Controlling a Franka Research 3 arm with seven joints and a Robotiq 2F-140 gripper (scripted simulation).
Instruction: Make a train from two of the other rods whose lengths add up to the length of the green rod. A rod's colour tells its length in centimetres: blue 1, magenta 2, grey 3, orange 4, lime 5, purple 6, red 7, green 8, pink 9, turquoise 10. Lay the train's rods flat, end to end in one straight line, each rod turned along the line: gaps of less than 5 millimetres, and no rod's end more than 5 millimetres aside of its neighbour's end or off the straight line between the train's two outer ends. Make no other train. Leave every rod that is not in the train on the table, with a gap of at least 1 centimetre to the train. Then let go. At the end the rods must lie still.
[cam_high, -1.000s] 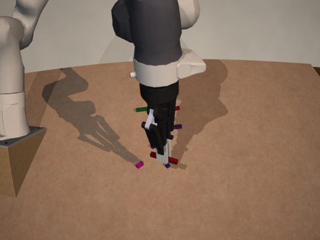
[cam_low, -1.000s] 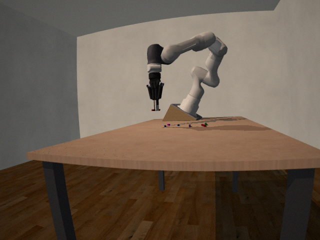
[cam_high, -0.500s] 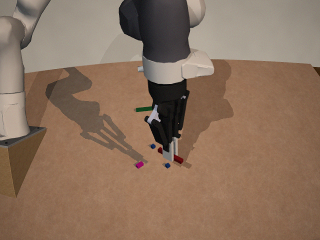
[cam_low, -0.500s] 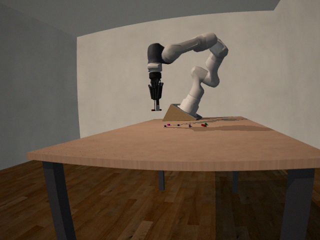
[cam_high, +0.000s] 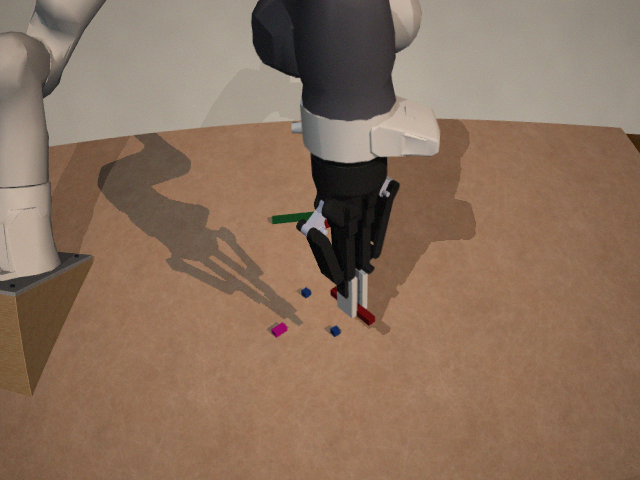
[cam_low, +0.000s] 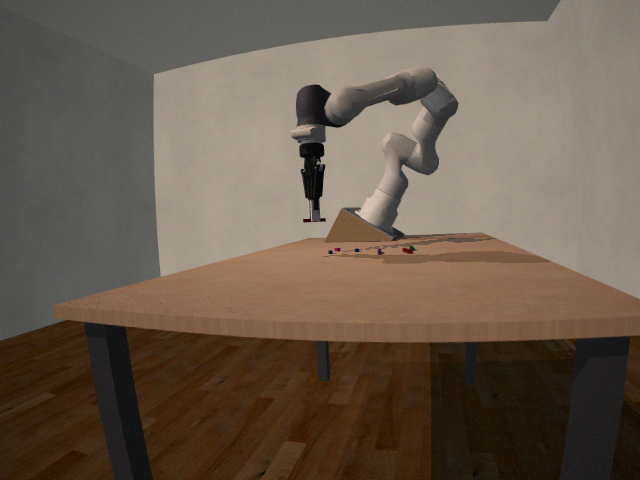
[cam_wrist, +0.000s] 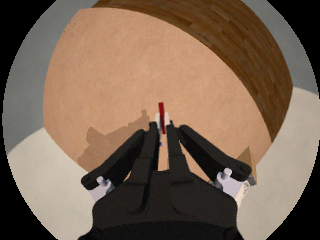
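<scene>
The magenta rod is 100 mm behind my hand, 50 mm to the left of it and 130 mm below it. From my hand the other things lie so: purple rod (190 mm to the left, 130 mm below); then green rod (80 mm behind, 290 mm to the left, 130 mm below).
</scene>
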